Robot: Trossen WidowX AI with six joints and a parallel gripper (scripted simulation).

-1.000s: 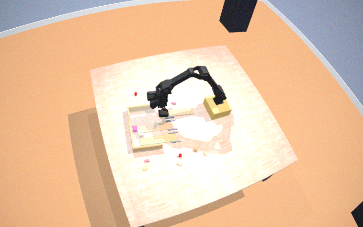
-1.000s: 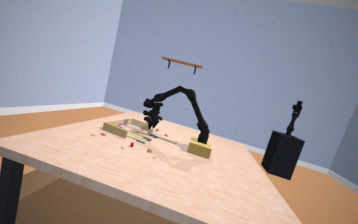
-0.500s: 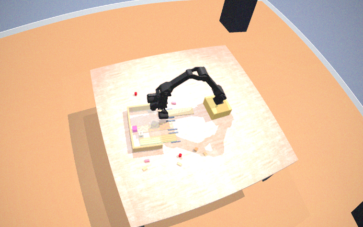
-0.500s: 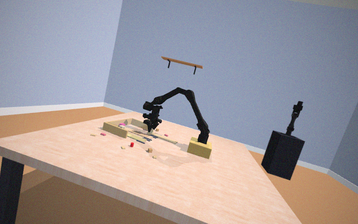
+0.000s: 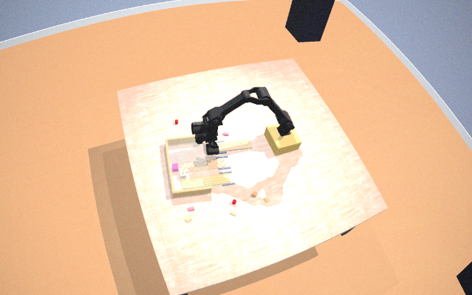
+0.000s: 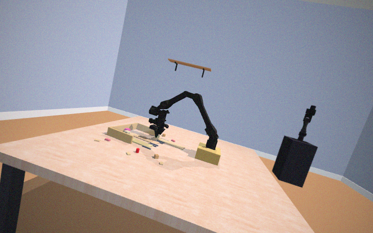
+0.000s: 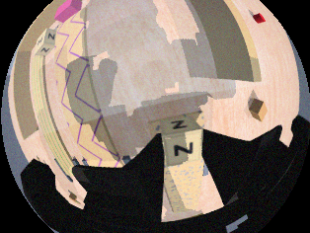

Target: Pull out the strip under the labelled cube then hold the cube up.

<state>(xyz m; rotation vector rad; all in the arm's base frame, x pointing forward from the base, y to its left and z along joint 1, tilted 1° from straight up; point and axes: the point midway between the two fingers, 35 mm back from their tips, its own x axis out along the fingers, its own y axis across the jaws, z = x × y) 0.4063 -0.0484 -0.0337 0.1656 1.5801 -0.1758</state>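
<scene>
Now: gripper tip 110 mm past the speckled tan strip, 10 mm to the right of it and 10 mm above it.
</scene>
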